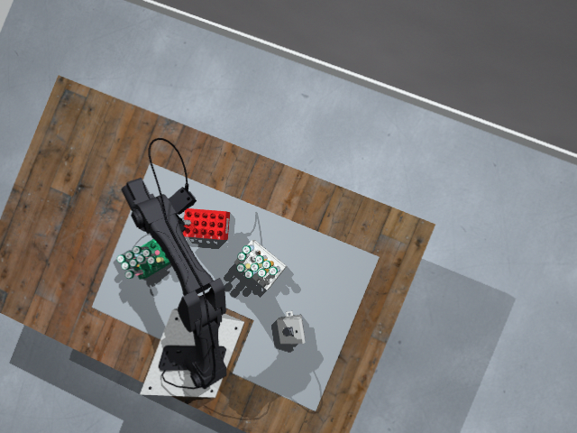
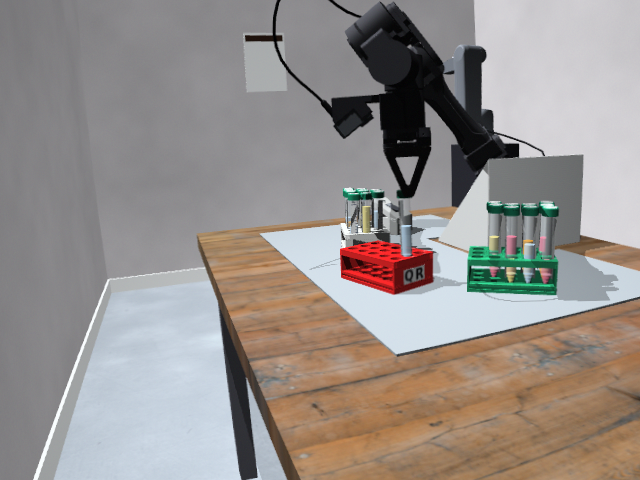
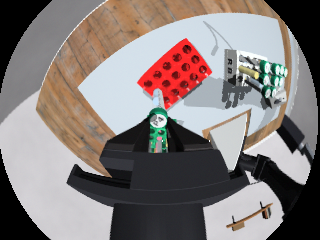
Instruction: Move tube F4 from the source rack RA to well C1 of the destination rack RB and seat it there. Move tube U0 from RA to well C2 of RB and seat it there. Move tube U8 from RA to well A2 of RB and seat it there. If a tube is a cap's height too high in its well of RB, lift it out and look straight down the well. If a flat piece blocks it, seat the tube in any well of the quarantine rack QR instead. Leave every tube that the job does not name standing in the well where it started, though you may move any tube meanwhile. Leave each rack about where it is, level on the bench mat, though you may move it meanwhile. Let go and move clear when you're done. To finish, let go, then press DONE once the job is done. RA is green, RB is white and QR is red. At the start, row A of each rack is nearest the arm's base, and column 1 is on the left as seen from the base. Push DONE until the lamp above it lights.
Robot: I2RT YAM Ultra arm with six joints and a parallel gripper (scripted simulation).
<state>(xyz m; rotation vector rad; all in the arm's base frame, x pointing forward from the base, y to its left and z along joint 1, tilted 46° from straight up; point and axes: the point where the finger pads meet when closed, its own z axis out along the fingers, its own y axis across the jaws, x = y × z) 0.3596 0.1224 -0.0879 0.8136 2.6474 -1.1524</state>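
Right now my hand is 6 cm above the tube and 1 cm short of it. From my hand the other things lie so: red rack QR (12 cm below, 5 cm to the right, 1 cm ahead); tube with yellow filling (20 cm to the right, 8 cm below, 3 cm behind); white rack RB (24 cm to the right, 12 cm below, 5 cm behind).
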